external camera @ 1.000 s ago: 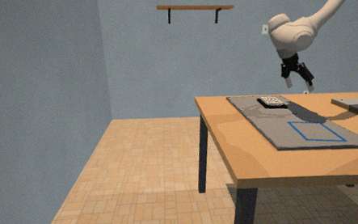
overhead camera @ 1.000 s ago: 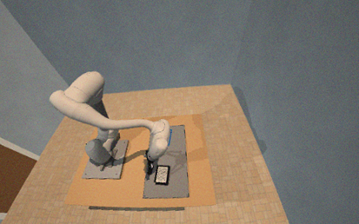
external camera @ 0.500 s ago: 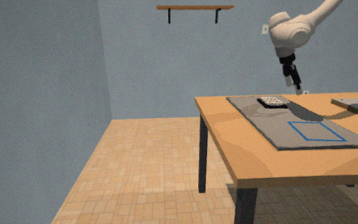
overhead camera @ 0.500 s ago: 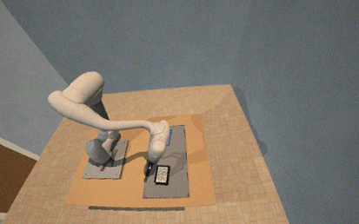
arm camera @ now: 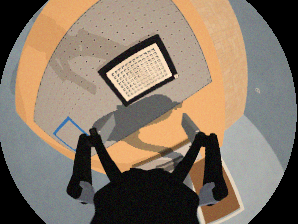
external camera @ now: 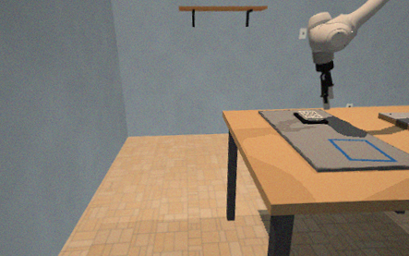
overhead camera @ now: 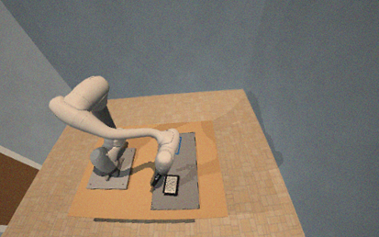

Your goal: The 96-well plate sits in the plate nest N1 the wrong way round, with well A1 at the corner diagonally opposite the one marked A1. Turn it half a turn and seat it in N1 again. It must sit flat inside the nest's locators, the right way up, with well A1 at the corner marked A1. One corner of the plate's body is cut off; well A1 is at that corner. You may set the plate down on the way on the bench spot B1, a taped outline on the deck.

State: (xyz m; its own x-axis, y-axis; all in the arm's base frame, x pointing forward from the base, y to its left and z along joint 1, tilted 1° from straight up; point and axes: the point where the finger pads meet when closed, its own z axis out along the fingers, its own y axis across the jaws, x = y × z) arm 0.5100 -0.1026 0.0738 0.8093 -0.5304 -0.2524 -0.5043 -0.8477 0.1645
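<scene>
Right now the white 96-well plate is 80 mm below my hand, 70 mm ahead of it and 30 mm to the right of it. From my hand the other things lie so: black plate nest N1: 90 mm below, 70 mm ahead, 30 mm to the right.
</scene>
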